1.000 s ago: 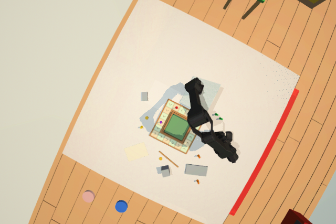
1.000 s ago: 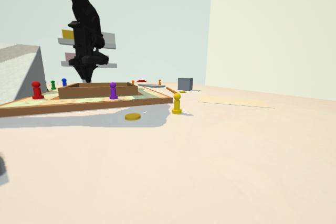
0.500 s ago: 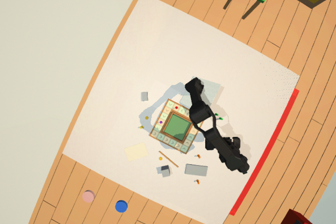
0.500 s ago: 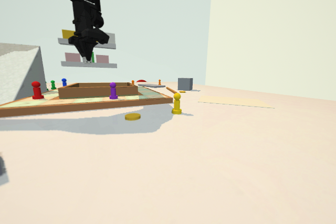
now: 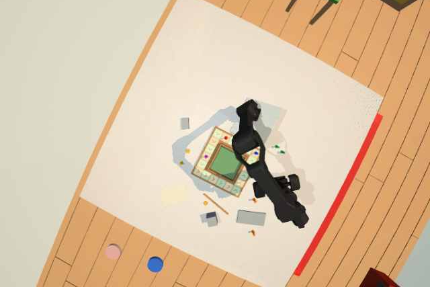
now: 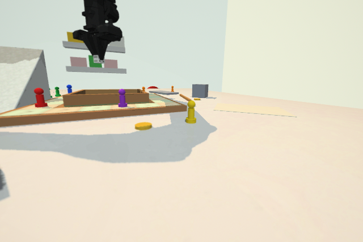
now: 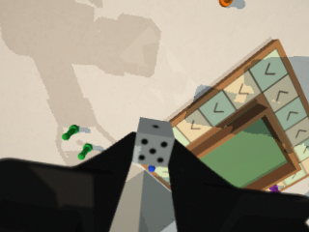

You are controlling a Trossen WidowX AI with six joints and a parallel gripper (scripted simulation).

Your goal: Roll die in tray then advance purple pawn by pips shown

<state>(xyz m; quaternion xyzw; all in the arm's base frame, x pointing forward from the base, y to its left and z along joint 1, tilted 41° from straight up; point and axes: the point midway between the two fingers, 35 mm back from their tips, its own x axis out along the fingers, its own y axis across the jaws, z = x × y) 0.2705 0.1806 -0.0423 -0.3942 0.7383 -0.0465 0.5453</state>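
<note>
My gripper tip is 310 mm to the left of the purple pawn, 100 mm above it and 30 mm short of it. Also, from my gripper tip: green tray (190 mm to the right, 120 mm below, 20 mm ahead); white die (right at my gripper tip); blue pawn (100 mm below, 80 mm behind, 70 mm to the right).
</note>
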